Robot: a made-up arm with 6 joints.
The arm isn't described. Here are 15 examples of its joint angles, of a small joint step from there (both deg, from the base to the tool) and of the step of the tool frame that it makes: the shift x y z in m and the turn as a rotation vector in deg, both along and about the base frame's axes.
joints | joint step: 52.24 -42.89 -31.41 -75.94 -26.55 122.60 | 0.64 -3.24 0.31 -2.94 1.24 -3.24
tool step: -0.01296 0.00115 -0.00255 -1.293 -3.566 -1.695
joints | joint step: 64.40 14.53 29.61 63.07 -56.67 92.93 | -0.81 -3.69 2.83 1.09 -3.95 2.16
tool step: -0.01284 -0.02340 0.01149 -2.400 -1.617 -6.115
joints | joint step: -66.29 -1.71 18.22 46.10 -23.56 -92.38 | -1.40 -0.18 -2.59 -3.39 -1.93 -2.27
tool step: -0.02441 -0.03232 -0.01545 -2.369 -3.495 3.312
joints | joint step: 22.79 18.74 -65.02 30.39 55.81 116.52 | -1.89 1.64 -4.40 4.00 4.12 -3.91
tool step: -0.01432 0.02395 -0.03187 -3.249 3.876 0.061
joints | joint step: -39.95 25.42 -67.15 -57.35 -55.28 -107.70 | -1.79 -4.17 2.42 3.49 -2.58 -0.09
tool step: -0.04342 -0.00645 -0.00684 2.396 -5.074 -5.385
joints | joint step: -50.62 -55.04 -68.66 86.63 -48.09 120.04 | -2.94 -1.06 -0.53 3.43 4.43 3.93
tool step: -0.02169 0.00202 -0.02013 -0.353 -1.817 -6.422
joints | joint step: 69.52 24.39 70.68 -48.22 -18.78 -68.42 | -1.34 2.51 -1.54 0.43 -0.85 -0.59
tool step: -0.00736 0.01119 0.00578 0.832 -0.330 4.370
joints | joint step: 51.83 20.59 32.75 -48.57 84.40 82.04 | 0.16 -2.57 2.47 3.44 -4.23 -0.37
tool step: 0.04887 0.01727 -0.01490 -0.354 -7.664 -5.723
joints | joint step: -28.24 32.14 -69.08 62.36 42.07 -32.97 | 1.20 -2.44 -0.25 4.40 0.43 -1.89
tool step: 0.05892 0.00314 -0.02443 -2.236 -4.520 -4.419
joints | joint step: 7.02 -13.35 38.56 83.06 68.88 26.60 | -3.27 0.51 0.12 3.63 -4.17 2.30
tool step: -0.00594 0.01752 0.01073 1.227 1.084 -0.188
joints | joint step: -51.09 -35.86 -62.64 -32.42 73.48 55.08 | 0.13 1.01 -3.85 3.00 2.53 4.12
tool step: 0.01420 0.02443 0.01014 -2.727 8.611 2.995
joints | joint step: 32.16 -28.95 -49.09 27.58 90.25 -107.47 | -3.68 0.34 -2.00 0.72 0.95 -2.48
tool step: 0.01059 0.03650 -0.00324 0.073 2.044 2.873
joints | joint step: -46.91 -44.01 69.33 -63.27 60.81 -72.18 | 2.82 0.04 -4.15 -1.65 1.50 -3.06
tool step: -0.02014 -0.01385 0.02459 0.274 4.361 -1.106
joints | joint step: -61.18 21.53 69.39 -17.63 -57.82 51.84 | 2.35 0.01 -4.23 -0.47 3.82 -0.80
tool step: 0.00427 -0.00246 0.01936 -7.267 0.058 -1.365
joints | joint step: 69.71 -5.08 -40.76 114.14 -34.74 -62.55 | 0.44 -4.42 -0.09 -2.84 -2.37 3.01
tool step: -0.03592 -0.02246 0.00546 0.389 -1.647 -4.249
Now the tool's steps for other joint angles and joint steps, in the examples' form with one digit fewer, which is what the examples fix.
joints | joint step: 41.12 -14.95 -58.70 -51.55 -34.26 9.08 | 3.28 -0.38 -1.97 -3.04 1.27 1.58
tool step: -0.0197 -0.0381 0.0002 4.49 0.39 -0.62
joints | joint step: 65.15 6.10 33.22 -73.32 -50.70 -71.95 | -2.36 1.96 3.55 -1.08 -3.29 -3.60
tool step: 0.0028 -0.0448 -0.0342 -4.71 -6.98 8.20
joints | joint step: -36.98 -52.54 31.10 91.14 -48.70 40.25 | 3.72 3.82 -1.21 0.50 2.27 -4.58
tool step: 0.0120 -0.0036 -0.0016 -1.88 2.40 0.01
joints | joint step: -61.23 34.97 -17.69 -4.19 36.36 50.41 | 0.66 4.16 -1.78 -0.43 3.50 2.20
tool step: -0.0012 -0.0340 0.0018 -7.07 0.66 5.32
